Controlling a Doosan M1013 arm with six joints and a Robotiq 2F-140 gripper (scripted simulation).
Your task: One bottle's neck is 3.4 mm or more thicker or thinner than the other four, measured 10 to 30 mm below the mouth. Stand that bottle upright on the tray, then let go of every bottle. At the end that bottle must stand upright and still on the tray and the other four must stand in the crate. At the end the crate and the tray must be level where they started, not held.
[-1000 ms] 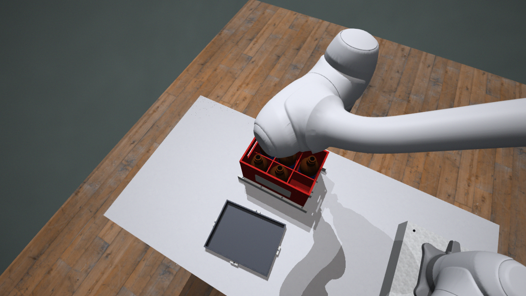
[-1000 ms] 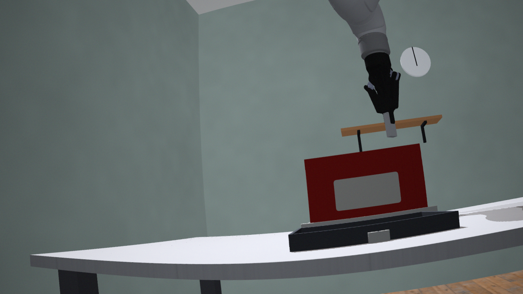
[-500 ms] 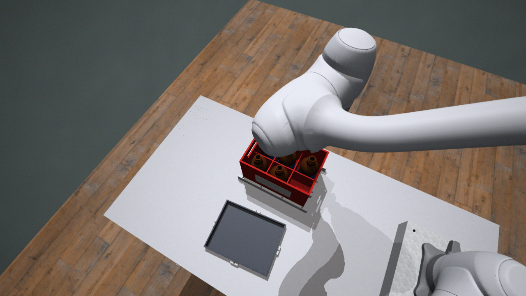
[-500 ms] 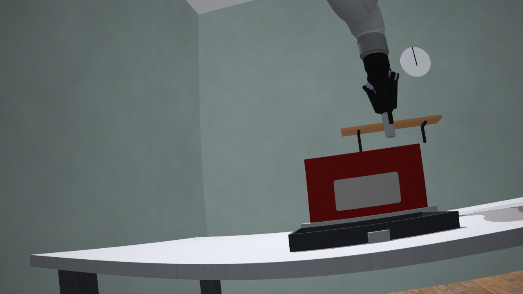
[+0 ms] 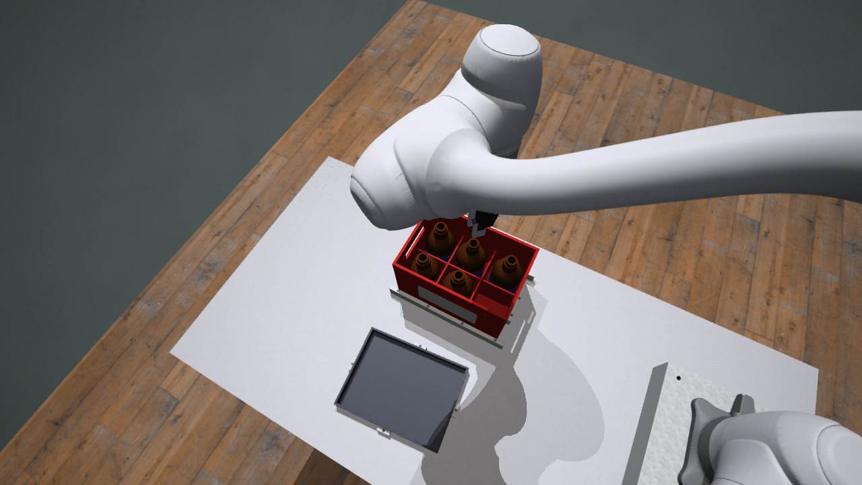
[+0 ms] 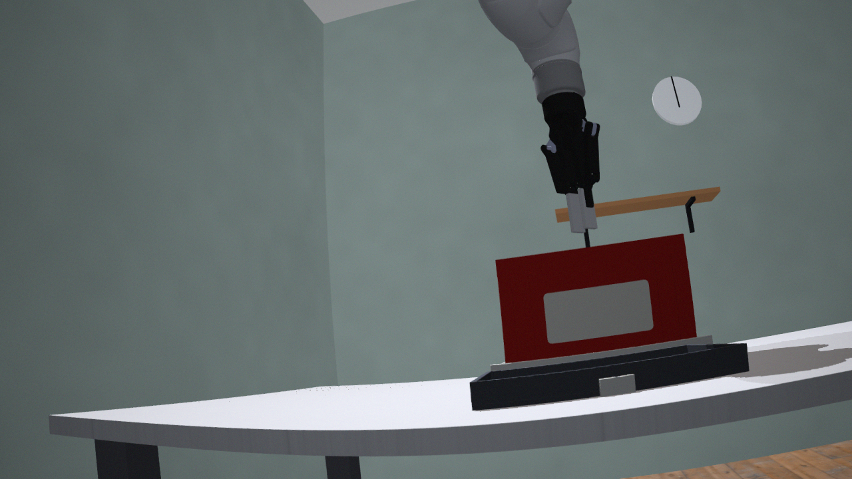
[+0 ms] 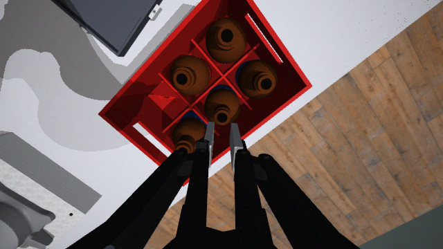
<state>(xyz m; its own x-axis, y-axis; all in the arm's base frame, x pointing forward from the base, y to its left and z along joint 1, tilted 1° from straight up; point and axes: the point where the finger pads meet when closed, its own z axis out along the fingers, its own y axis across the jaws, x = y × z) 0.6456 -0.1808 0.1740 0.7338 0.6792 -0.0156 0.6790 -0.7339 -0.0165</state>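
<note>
Right now the crate is 40 mm to the left of my hand and 170 mm below it. The rest, counted from my hand: dark tray (20 mm ahead, 330 mm to the left, 250 mm below).
</note>
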